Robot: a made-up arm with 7 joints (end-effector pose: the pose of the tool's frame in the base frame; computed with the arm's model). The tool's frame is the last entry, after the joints.
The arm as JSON. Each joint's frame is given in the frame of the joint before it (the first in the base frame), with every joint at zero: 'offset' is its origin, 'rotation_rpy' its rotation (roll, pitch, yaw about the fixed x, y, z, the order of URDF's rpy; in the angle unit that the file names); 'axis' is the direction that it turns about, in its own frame. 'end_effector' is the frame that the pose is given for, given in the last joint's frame.
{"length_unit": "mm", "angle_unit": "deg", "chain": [
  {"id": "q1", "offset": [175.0, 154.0, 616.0], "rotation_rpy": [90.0, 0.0, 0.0], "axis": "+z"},
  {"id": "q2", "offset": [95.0, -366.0, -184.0], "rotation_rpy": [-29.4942, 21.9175, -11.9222], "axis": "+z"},
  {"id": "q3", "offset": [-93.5, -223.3, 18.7], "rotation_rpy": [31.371, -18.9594, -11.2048], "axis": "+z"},
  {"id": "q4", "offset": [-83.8, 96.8, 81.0], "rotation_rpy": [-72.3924, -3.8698, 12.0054], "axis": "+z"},
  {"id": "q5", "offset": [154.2, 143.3, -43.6], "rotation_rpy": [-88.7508, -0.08, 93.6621], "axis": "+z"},
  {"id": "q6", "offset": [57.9, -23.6, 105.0], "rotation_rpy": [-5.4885, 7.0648, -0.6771], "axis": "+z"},
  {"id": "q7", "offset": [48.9, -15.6, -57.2], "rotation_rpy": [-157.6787, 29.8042, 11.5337], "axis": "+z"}
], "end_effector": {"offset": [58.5, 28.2, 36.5], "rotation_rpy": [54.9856, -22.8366, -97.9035]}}
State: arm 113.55 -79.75 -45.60 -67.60 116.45 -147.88 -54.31
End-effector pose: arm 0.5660 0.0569 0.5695 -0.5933 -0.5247 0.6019 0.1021
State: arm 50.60 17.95 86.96 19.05 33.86 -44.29 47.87
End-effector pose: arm 0.5196 0.3344 0.1295 0.2805 -0.1567 0.7551 0.5715
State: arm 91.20 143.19 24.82 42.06 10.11 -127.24 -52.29
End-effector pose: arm 0.7279 0.3949 0.8610 -0.7465 -0.5252 0.3506 0.2097
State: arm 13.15 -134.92 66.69 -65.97 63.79 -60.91 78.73
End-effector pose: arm 0.4356 0.2973 0.5660 0.5522 -0.3683 -0.5108 0.5463
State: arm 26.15 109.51 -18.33 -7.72 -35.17 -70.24 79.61
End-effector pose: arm 0.5510 0.2988 0.4727 0.0236 -0.7730 -0.4633 0.4329
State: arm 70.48 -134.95 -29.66 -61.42 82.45 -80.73 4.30
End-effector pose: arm 0.2259 0.1651 0.4779 -0.1445 0.0159 0.8800 0.4521
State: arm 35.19 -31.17 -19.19 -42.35 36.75 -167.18 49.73
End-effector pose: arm 0.4872 0.0547 0.2569 -0.8379 -0.0211 -0.4622 0.2895
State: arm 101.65 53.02 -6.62 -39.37 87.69 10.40 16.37
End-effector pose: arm 0.5407 0.3358 1.0800 0.7492 -0.4683 -0.1692 0.4367
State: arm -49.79 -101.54 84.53 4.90 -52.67 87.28 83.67
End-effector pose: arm 0.0866 0.5427 0.5083 0.3151 0.4796 -0.5872 0.5708
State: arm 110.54 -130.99 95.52 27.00 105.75 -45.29 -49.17
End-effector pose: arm 0.4740 0.4691 0.7015 -0.0104 -0.5646 -0.8127 0.1439
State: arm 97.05 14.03 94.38 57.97 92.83 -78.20 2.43
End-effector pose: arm 0.9186 0.4192 0.6933 0.0523 -0.8994 0.3017 0.3121
